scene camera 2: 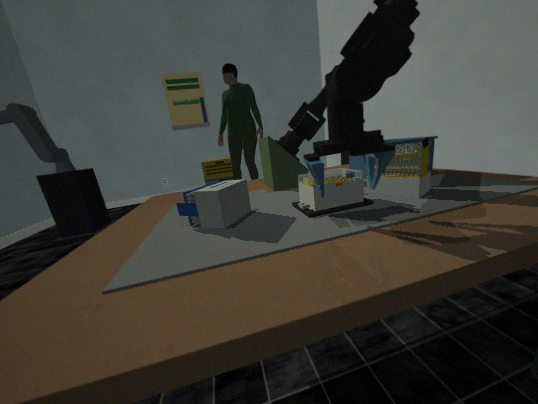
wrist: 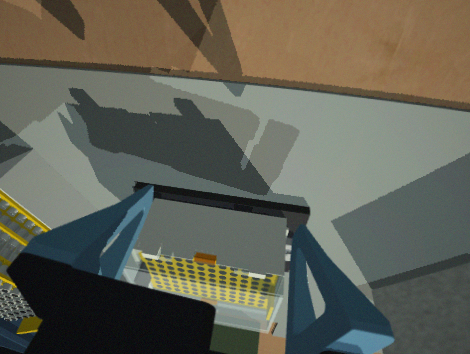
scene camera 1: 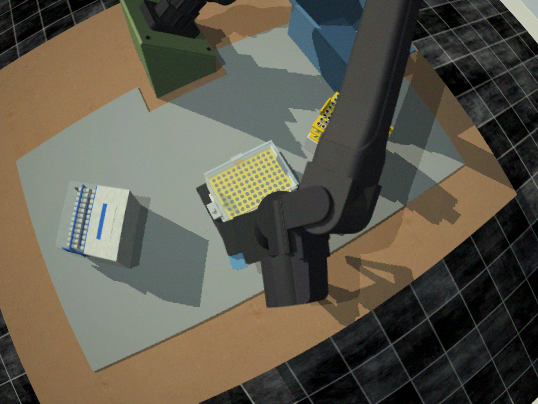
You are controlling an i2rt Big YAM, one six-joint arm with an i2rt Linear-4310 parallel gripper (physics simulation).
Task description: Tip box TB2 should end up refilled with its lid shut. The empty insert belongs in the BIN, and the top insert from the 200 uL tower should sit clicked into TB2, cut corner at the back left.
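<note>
Tip box TB2 (scene camera 1: 220, 216) (scene camera 2: 332, 196) (wrist: 215, 230) is a pale box on a black holder (scene camera 1: 202, 193) (scene camera 2: 312, 214). The yellow insert (scene camera 1: 245, 180) (wrist: 210, 280) sits in its top, its holes showing without tips. Clear walls rise at its back edge; the lid's exact angle is unclear. My gripper (scene camera 2: 347, 192) (wrist: 226, 211) is wide open and empty, with one blue finger on either side of the box; whether they touch it is unclear. The 200 uL tower (scene camera 1: 323, 122) (scene camera 2: 406, 165) (wrist: 15, 220), with yellow tiers, stands to the right, partly behind the arm in scene camera 1.
The blue bin (scene camera 1: 317, 42) (scene camera 2: 433, 155) stands behind the tower. A white box with a blue rack (scene camera 1: 107, 220) (scene camera 2: 221, 202) lies at the left of the grey mat (scene camera 1: 165, 135). A green wedge-shaped stand (scene camera 1: 180, 65) (scene camera 2: 277, 170) is at the back. The arm passes over the right side.
</note>
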